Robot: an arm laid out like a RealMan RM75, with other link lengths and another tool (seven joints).
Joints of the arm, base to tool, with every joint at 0 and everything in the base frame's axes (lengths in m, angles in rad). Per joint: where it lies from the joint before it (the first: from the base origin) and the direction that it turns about. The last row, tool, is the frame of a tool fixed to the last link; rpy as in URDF.
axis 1: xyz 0.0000 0.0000 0.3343 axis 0 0 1
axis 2: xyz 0.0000 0.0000 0.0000 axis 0 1 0
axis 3: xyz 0.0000 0.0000 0.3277 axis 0 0 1
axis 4: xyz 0.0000 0.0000 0.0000 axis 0 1 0
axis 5: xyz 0.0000 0.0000 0.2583 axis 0 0 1
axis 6: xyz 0.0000 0.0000 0.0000 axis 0 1 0
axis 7: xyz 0.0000 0.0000 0.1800 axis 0 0 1
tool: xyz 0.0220 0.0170 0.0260 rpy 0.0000 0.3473 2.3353
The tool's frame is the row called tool.
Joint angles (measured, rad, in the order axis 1, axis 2, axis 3, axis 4, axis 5, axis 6, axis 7), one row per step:
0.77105 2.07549 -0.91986 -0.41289 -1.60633 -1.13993 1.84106
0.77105 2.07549 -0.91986 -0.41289 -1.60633 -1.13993 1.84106
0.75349 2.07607 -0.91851 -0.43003 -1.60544 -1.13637 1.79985
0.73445 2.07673 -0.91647 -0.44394 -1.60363 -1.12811 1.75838
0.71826 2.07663 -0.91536 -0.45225 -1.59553 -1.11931 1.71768
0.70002 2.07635 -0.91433 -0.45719 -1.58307 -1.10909 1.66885
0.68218 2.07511 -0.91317 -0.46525 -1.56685 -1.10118 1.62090
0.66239 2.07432 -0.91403 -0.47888 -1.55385 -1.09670 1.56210
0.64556 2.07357 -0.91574 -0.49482 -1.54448 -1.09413 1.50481
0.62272 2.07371 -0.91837 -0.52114 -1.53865 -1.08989 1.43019
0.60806 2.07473 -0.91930 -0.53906 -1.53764 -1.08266 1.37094
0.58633 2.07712 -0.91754 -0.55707 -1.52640 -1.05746 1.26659
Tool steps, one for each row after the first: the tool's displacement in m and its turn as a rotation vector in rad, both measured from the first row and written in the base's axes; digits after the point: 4 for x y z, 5 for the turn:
0.0000 0.0000 0.0000 0.00000 0.00000 0.00000
0.0071 -0.0003 0.0032 0.03261 -0.02351 0.02197
0.0160 -0.0007 0.0061 0.06616 -0.04854 0.03646
0.0240 -0.0008 0.0088 0.09815 -0.06901 0.04763
0.0335 -0.0014 0.0113 0.13351 -0.09154 0.05801
0.0419 -0.0013 0.0156 0.17161 -0.11181 0.07018
0.0503 -0.0020 0.0201 0.21268 -0.14199 0.09596
0.0568 -0.0023 0.0245 0.25117 -0.17484 0.12765
0.0653 -0.0029 0.0304 0.30050 -0.22512 0.17292
0.0716 -0.0028 0.0340 0.33703 -0.26879 0.20779
0.0839 -0.0012 0.0394 0.40193 -0.34310 0.24924

